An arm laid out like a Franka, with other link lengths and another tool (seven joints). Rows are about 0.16 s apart.
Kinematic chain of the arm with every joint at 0, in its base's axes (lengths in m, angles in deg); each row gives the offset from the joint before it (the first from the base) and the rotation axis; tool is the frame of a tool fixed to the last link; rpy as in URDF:
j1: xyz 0 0 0.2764 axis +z
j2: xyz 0 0 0 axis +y
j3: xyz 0 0 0.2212 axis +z
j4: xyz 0.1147 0 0 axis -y
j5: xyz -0.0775 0 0.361 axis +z
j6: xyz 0 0 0 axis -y
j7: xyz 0.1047 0 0 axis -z
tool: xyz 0.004 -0.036 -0.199 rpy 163.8 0 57.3
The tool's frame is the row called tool.
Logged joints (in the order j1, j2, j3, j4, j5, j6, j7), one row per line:
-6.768 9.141 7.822 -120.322 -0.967 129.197 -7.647
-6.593 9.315 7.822 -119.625 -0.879 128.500 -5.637
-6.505 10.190 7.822 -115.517 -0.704 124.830 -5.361
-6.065 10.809 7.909 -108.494 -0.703 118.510 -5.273
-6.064 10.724 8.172 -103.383 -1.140 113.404 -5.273
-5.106 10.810 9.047 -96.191 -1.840 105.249 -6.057
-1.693 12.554 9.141 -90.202 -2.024 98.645 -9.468
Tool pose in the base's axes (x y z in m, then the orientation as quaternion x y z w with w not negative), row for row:
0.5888 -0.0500 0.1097 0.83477 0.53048 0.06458 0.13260
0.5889 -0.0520 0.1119 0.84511 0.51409 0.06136 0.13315
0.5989 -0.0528 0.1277 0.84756 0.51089 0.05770 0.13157
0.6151 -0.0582 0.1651 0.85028 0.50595 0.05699 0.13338
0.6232 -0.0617 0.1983 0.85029 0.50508 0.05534 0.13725
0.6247 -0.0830 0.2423 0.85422 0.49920 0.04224 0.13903
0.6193 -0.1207 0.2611 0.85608 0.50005 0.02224 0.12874
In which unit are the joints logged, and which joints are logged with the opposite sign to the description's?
The joints are logged in degrees. Opposite sign: j1, j3.
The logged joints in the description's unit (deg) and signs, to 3 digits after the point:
6.768 9.141 -7.822 -120.322 -0.967 129.197 -7.647
6.593 9.315 -7.822 -119.625 -0.879 128.500 -5.637
6.505 10.190 -7.822 -115.517 -0.704 124.830 -5.361
6.065 10.809 -7.909 -108.494 -0.703 118.510 -5.273
6.064 10.724 -8.172 -103.383 -1.140 113.404 -5.273
5.106 10.810 -9.047 -96.191 -1.840 105.249 -6.057
1.693 12.554 -9.141 -90.202 -2.024 98.645 -9.468

